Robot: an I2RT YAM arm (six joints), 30 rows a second.
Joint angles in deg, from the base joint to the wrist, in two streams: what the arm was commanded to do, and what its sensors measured. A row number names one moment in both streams.
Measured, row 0:
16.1 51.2 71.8 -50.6 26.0 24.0
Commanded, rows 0 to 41:
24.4 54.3 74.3 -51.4 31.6 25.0
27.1 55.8 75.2 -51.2 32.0 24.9
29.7 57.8 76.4 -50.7 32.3 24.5
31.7 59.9 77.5 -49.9 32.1 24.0
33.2 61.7 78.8 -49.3 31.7 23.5
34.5 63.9 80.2 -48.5 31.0 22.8
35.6 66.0 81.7 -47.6 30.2 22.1
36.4 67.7 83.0 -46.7 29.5 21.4
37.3 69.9 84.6 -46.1 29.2 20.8
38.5 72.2 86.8 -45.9 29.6 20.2
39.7 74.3 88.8 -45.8 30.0 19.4
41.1 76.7 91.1 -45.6 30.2 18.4
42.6 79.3 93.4 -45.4 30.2 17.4
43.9 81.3 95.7 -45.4 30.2 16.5
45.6 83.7 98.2 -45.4 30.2 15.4
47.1 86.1 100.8 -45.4 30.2 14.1
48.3 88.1 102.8 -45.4 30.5 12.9
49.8 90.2 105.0 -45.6 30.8 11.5
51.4 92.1 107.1 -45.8 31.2 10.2
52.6 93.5 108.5 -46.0 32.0 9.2
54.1 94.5 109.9 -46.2 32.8 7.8
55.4 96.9 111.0 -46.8 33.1 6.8
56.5 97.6 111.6 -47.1 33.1 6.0
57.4 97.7 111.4 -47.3 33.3 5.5
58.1 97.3 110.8 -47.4 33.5 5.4
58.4 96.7 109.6 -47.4 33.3 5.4
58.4 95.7 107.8 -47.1 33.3 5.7
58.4 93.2 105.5 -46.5 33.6 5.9
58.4 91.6 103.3 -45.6 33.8 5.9
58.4 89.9 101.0 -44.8 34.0 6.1
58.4 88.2 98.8 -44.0 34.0 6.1
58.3 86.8 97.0 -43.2 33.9 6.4
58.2 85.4 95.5 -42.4 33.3 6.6
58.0 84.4 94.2 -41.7 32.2 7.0
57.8 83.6 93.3 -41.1 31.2 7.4
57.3 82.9 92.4 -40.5 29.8 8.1
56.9 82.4 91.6 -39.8 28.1 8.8
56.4 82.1 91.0 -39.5 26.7 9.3
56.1 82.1 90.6 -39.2 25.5 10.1
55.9 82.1 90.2 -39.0 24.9 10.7
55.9 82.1 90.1 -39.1 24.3 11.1
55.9 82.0 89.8 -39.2 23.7 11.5
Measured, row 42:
55.9 82.2 90.2 -41.3 27.1 9.1
